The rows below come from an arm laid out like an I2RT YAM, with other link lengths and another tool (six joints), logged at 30 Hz.
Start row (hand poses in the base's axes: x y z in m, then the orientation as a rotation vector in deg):
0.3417, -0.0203, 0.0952, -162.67, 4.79, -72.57
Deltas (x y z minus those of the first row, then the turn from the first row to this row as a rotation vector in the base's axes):
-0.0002, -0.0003, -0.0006, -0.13, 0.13, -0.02
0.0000, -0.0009, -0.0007, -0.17, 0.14, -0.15
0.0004, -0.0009, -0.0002, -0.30, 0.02, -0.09
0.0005, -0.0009, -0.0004, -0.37, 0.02, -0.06
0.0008, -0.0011, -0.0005, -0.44, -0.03, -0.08
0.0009, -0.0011, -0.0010, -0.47, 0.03, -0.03
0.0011, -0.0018, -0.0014, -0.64, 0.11, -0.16
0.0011, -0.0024, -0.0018, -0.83, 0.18, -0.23
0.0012, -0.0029, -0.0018, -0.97, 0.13, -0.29
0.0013, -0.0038, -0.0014, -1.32, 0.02, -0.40
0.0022, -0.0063, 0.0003, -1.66, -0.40, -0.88
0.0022, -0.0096, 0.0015, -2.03, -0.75, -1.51
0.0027, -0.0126, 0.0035, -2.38, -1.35, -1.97
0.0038, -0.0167, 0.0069, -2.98, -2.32, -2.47
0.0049, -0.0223, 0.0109, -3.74, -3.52, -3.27
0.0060, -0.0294, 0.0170, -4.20, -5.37, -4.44
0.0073, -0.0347, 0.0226, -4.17, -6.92, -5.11
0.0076, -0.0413, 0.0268, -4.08, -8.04, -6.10
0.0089, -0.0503, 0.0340, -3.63, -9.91, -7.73
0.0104, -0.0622, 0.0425, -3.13, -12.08, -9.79
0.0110, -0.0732, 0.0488, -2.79, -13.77, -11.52
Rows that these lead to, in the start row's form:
0.3415, -0.0206, 0.0946, -162.87, 4.74, -72.44
0.3417, -0.0212, 0.0945, -162.95, 4.90, -72.47
0.3421, -0.0212, 0.0950, -162.96, 4.74, -72.68
0.3422, -0.0212, 0.0948, -163.01, 4.65, -72.70
0.3425, -0.0214, 0.0947, -163.04, 4.64, -72.81
0.3426, -0.0214, 0.0942, -163.09, 4.55, -72.72
0.3428, -0.0221, 0.0938, -163.33, 4.63, -72.70
0.3428, -0.0227, 0.0934, -163.56, 4.62, -72.69
0.3429, -0.0232, 0.0934, -163.66, 4.62, -72.83
0.3430, -0.0241, 0.0938, -163.92, 4.56, -73.15
0.3439, -0.0266, 0.0955, 163.98, -5.03, 73.93
0.3439, -0.0299, 0.0967, 163.19, -5.66, 74.22
0.3444, -0.0329, 0.0987, 162.33, -6.07, 74.88
0.3455, -0.0370, 0.1021, 161.01, -6.35, 75.98
0.3466, -0.0426, 0.1061, 159.27, -6.93, 77.26
0.3477, -0.0497, 0.1122, 157.17, -8.20, 79.48
0.3490, -0.0550, 0.1178, 155.85, -9.11, 81.51
0.3493, -0.0616, 0.1220, 154.70, -10.50, 82.89
0.3506, -0.0706, 0.1292, 152.97, -12.99, 85.28
0.3521, -0.0825, 0.1377, 150.78, -16.07, 87.95
0.3527, -0.0935, 0.1440, 148.91, -18.59, 89.94

